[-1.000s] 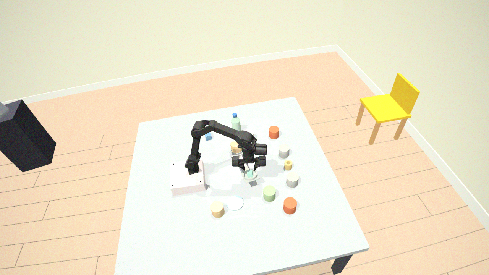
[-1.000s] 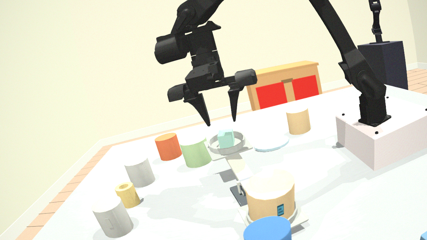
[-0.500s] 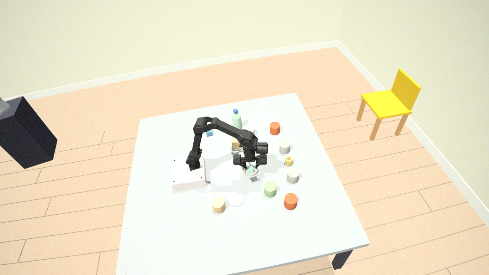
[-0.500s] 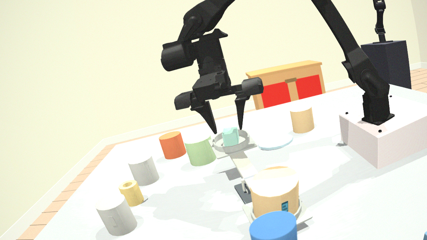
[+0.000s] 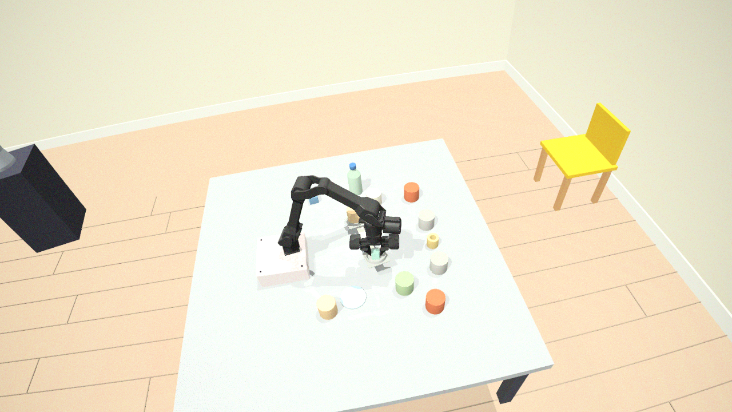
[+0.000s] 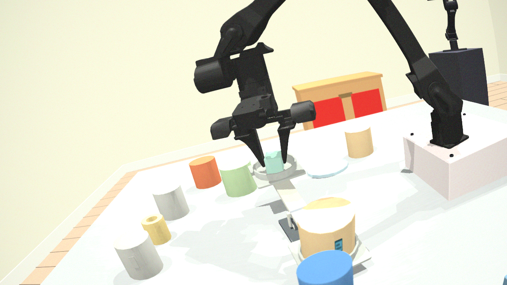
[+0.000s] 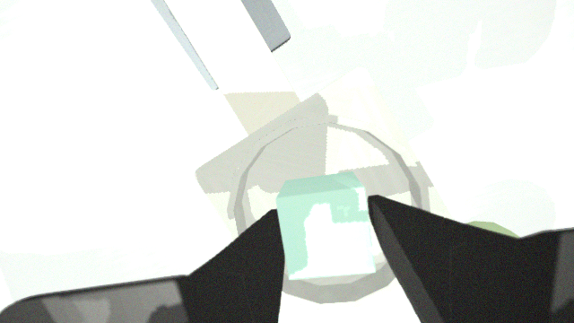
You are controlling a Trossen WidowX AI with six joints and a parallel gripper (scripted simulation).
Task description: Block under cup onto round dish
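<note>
Now: gripper tip 140 mm past the pale blue round dish, 100 mm to the left of it and 80 mm above it. The rest, counted from my gripper tip: green cylinder 80 mm ahead, 130 mm to the right, 40 mm below; balance 120 mm to the left, 40 mm below; teal block right at my gripper tip.
</note>
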